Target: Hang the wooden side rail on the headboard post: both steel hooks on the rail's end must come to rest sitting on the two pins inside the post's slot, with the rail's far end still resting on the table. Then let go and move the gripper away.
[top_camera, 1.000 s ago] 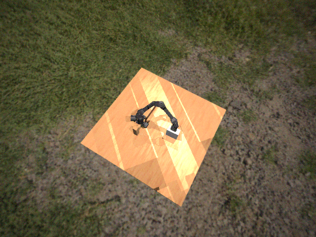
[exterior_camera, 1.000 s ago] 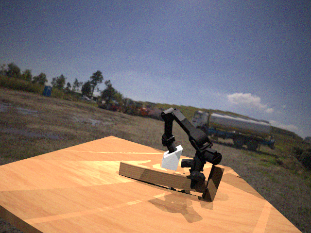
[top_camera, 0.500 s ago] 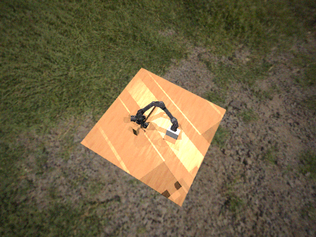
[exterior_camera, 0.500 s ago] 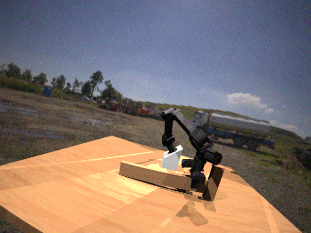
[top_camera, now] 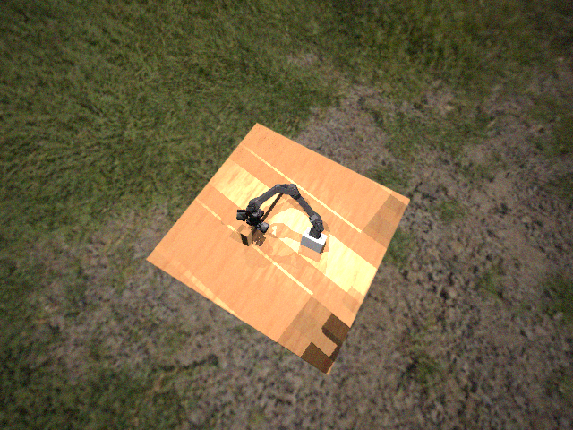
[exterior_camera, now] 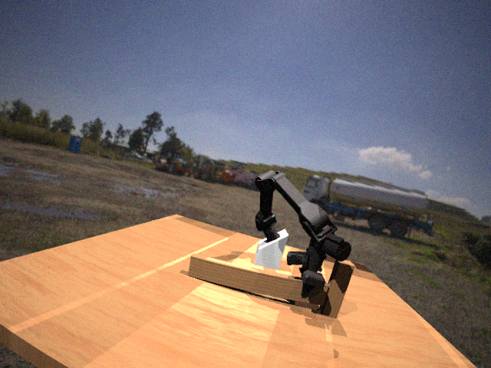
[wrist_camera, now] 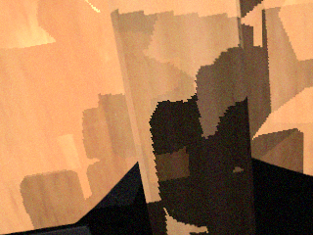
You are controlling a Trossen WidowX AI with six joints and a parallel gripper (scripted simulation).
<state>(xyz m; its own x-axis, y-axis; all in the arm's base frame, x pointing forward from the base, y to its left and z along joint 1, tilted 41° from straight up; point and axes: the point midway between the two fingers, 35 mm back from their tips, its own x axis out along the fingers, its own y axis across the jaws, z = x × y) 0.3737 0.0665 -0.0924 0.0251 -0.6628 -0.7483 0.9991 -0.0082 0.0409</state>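
My gripper tip is now 100 mm to the right of the headboard post and 40 mm below it.
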